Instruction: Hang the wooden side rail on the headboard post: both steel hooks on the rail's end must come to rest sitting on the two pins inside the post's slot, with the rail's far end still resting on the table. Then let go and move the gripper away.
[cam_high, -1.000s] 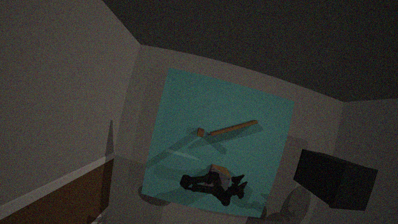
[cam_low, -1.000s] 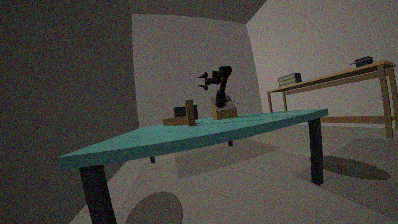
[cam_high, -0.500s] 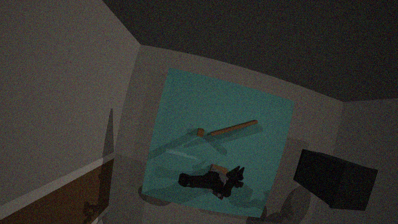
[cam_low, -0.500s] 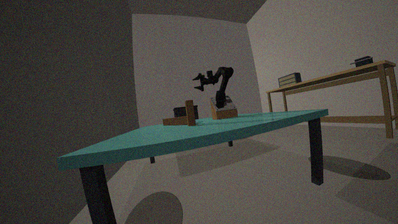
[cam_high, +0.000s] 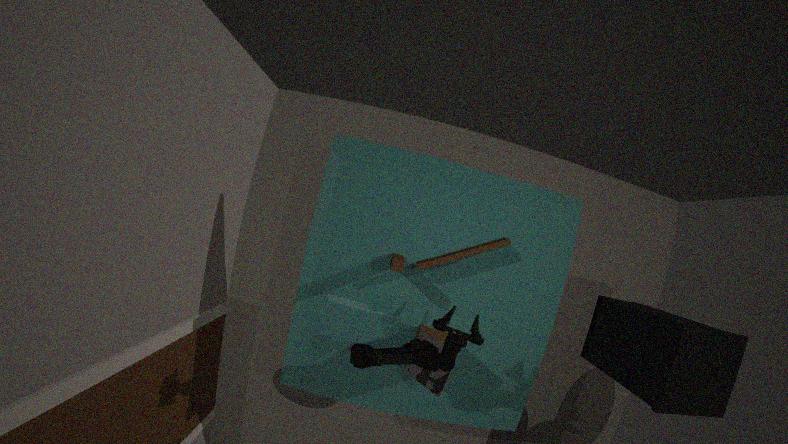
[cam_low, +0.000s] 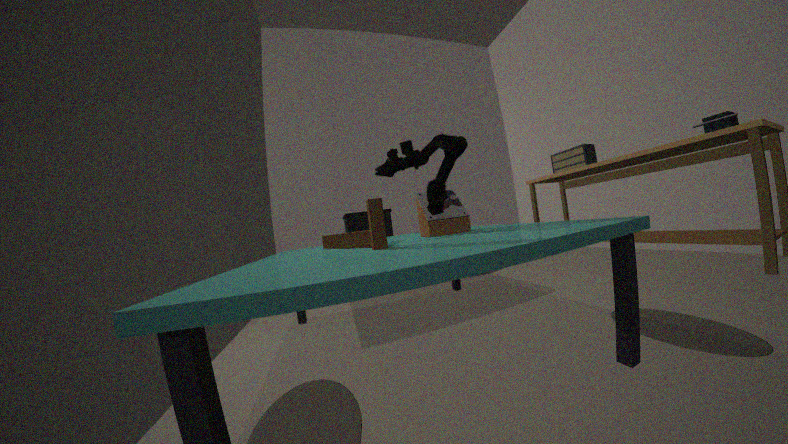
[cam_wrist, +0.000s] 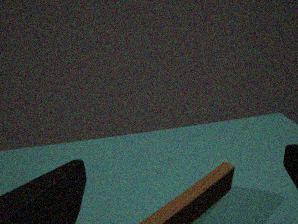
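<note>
The headboard post lies 270 mm to the left of my gripper tip, 260 mm below it and 80 mm ahead of it.
</note>
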